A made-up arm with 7 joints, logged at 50 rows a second.
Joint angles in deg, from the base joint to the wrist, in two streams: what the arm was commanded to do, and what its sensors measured. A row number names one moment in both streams.
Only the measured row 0 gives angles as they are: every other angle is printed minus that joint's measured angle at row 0.
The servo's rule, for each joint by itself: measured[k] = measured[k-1] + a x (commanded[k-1-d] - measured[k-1]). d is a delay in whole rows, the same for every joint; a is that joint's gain. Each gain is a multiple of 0.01, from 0.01 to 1. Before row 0 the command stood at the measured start. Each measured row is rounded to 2 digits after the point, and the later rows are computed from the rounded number. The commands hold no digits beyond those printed.
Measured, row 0:
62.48, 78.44, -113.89, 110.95, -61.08, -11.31, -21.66
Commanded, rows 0 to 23:
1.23, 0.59, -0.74, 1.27, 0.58, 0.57, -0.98
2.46, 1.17, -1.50, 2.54, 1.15, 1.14, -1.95
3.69, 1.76, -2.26, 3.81, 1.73, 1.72, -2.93
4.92, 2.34, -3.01, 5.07, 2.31, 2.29, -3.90
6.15, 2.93, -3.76, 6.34, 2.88, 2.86, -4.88
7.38, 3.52, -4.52, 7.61, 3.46, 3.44, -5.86
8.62, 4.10, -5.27, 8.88, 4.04, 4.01, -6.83
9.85, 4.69, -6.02, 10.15, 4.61, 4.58, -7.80
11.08, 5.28, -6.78, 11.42, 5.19, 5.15, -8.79
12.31, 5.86, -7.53, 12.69, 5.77, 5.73, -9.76
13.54, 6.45, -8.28, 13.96, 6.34, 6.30, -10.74
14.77, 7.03, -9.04, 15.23, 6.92, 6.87, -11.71
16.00, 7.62, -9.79, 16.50, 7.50, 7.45, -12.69
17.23, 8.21, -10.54, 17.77, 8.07, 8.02, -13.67
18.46, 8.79, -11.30, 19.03, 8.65, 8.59, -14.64
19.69, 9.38, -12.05, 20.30, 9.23, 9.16, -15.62
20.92, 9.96, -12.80, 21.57, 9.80, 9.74, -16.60
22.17, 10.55, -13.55, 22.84, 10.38, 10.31, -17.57
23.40, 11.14, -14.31, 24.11, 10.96, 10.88, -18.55
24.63, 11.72, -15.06, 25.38, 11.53, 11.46, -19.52
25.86, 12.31, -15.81, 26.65, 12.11, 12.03, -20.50
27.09, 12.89, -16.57, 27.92, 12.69, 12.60, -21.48
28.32, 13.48, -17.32, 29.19, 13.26, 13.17, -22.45
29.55, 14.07, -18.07, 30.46, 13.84, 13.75, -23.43
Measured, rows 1 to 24:
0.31, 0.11, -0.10, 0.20, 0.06, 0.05, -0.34
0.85, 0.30, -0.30, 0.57, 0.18, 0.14, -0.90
1.56, 0.56, -0.57, 1.09, 0.35, 0.27, -1.61
2.40, 0.88, -0.91, 1.73, 0.57, 0.43, -2.41
3.34, 1.25, -1.31, 2.47, 0.82, 0.62, -3.27
4.35, 1.66, -1.76, 3.29, 1.11, 0.85, -4.18
5.42, 2.10, -2.25, 4.18, 1.43, 1.10, -5.11
6.53, 2.57, -2.78, 5.14, 1.78, 1.38, -6.05
7.67, 3.06, -3.34, 6.14, 2.16, 1.68, -7.01
8.83, 3.56, -3.93, 7.19, 2.56, 2.00, -7.97
10.01, 4.08, -4.54, 8.27, 2.98, 2.34, -8.94
11.20, 4.61, -5.17, 9.38, 3.41, 2.70, -9.91
12.40, 5.15, -5.82, 10.52, 3.86, 3.08, -10.88
13.61, 5.70, -6.48, 11.68, 4.32, 3.48, -11.86
14.82, 6.26, -7.15, 12.86, 4.80, 3.89, -12.83
16.04, 6.82, -7.84, 14.05, 5.29, 4.31, -13.81
17.26, 7.39, -8.53, 15.25, 5.79, 4.74, -14.79
18.49, 7.96, -9.23, 16.46, 6.29, 5.19, -15.76
19.72, 8.53, -9.94, 17.68, 6.80, 5.65, -16.74
20.95, 9.10, -10.66, 18.91, 7.32, 6.11, -17.71
22.18, 9.68, -11.38, 20.15, 7.85, 6.58, -18.69
23.41, 10.26, -12.11, 21.39, 8.38, 7.06, -19.67
24.64, 10.84, -12.84, 22.64, 8.92, 7.55, -20.64
25.87, 11.42, -13.57, 23.89, 9.46, 8.05, -21.62
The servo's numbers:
d 0
a 0.25 0.18 0.14 0.16 0.11 0.08 0.35

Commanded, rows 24 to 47:
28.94, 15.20, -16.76, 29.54, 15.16, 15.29, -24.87
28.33, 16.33, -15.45, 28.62, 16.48, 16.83, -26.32
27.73, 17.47, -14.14, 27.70, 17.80, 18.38, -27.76
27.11, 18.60, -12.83, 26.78, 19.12, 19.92, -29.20
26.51, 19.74, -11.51, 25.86, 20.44, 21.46, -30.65
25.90, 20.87, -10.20, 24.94, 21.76, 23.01, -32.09
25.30, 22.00, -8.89, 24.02, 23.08, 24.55, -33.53
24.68, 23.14, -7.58, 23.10, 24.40, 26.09, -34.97
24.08, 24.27, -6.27, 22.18, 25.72, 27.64, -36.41
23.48, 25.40, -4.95, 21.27, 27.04, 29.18, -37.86
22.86, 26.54, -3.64, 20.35, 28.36, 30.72, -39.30
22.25, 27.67, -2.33, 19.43, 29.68, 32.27, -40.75
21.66, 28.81, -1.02, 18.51, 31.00, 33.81, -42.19
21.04, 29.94, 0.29, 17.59, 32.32, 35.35, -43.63
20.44, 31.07, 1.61, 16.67, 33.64, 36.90, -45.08
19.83, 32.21, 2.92, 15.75, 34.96, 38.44, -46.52
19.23, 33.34, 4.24, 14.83, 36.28, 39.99, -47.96
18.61, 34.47, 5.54, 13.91, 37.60, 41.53, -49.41
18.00, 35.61, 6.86, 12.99, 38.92, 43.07, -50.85
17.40, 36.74, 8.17, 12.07, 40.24, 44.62, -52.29
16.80, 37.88, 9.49, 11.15, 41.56, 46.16, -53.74
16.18, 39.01, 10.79, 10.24, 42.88, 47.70, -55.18
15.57, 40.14, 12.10, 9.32, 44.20, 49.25, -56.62
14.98, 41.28, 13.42, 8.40, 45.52, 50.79, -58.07
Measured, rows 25 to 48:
26.64, 12.10, -14.02, 24.79, 10.09, 8.63, -22.76
27.06, 12.86, -14.22, 25.40, 10.79, 9.29, -24.01
27.23, 13.69, -14.21, 25.77, 11.56, 10.02, -25.32
27.20, 14.57, -14.02, 25.93, 12.39, 10.81, -26.68
27.03, 15.50, -13.67, 25.92, 13.28, 11.66, -28.07
26.75, 16.47, -13.18, 25.76, 14.21, 12.57, -29.48
26.39, 17.47, -12.58, 25.48, 15.19, 13.53, -30.90
25.96, 18.49, -11.88, 25.10, 16.20, 14.53, -32.32
25.49, 19.53, -11.09, 24.63, 17.25, 15.58, -33.75
24.99, 20.59, -10.23, 24.09, 18.33, 16.67, -35.19
24.46, 21.66, -9.31, 23.49, 19.43, 17.79, -36.63
23.91, 22.74, -8.33, 22.84, 20.56, 18.95, -38.07
23.35, 23.83, -7.31, 22.15, 21.71, 20.14, -39.51
22.77, 24.93, -6.25, 21.42, 22.88, 21.36, -40.95
22.19, 26.04, -5.15, 20.66, 24.06, 22.60, -42.40
21.60, 27.15, -4.02, 19.87, 25.26, 23.87, -43.84
21.01, 28.26, -2.86, 19.06, 26.47, 25.16, -45.28
20.41, 29.38, -1.68, 18.24, 27.69, 26.47, -46.73
19.81, 30.50, -0.48, 17.40, 28.93, 27.80, -48.17
19.21, 31.62, 0.73, 16.55, 30.17, 29.15, -49.61
18.61, 32.75, 1.96, 15.69, 31.42, 30.51, -51.06
18.00, 33.88, 3.20, 14.82, 32.68, 31.89, -52.50
17.39, 35.01, 4.45, 13.94, 33.95, 33.28, -53.94
16.79, 36.14, 5.71, 13.05, 35.22, 34.68, -55.39

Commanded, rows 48 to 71:
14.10, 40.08, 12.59, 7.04, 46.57, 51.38, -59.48
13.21, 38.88, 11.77, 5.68, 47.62, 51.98, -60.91
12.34, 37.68, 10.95, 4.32, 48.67, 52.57, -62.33
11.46, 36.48, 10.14, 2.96, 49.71, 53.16, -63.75
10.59, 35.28, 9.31, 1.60, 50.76, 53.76, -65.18
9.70, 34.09, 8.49, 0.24, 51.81, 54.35, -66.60
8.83, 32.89, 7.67, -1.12, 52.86, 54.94, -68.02
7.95, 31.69, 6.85, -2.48, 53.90, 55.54, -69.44
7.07, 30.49, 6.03, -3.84, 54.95, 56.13, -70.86
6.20, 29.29, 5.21, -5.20, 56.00, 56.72, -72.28
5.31, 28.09, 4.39, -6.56, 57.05, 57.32, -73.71
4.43, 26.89, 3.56, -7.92, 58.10, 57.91, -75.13
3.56, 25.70, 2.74, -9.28, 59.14, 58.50, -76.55
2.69, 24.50, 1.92, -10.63, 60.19, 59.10, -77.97
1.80, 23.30, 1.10, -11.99, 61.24, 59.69, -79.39
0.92, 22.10, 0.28, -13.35, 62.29, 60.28, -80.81
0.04, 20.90, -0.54, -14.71, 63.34, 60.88, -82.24
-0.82, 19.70, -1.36, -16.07, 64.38, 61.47, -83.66
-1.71, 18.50, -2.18, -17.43, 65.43, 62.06, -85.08
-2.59, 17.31, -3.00, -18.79, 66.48, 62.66, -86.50
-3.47, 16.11, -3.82, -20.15, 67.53, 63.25, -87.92
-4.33, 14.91, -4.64, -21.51, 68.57, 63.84, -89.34
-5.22, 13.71, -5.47, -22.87, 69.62, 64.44, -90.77
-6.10, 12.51, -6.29, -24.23, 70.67, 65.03, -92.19
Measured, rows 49 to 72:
16.12, 36.85, 6.67, 12.09, 36.47, 36.02, -56.82
15.39, 37.22, 7.38, 11.06, 37.70, 37.30, -58.25
14.63, 37.30, 7.88, 9.98, 38.91, 38.52, -59.68
13.84, 37.15, 8.20, 8.86, 40.10, 39.69, -61.10
13.03, 36.81, 8.36, 7.70, 41.27, 40.82, -62.53
12.20, 36.32, 8.38, 6.51, 42.43, 41.90, -63.95
11.36, 35.70, 8.28, 5.29, 43.58, 42.94, -65.37
10.51, 34.98, 8.08, 4.05, 44.72, 43.95, -66.79
9.65, 34.17, 7.79, 2.79, 45.85, 44.92, -68.21
8.79, 33.29, 7.43, 1.51, 46.97, 45.86, -69.63
7.92, 32.35, 7.00, 0.22, 48.08, 46.78, -71.06
7.05, 31.37, 6.52, -1.08, 49.18, 47.67, -72.48
6.18, 30.35, 5.99, -2.39, 50.28, 48.54, -73.90
5.31, 29.30, 5.42, -3.71, 51.37, 49.38, -75.32
4.43, 28.22, 4.82, -5.03, 52.46, 50.20, -76.74
3.55, 27.12, 4.18, -6.36, 53.54, 51.01, -78.16
2.67, 26.00, 3.52, -7.70, 54.62, 51.80, -79.59
1.80, 24.87, 2.84, -9.04, 55.69, 52.57, -81.01
0.92, 23.72, 2.14, -10.38, 56.76, 53.33, -82.43
0.04, 22.57, 1.42, -11.73, 57.83, 54.08, -83.85
-0.84, 21.41, 0.69, -13.08, 58.90, 54.81, -85.27
-1.71, 20.24, -0.06, -14.43, 59.96, 55.53, -86.69
-2.59, 19.06, -0.82, -15.78, 61.02, 56.24, -88.12
-3.47, 17.88, -1.59, -17.13, 62.08, 56.94, -89.54

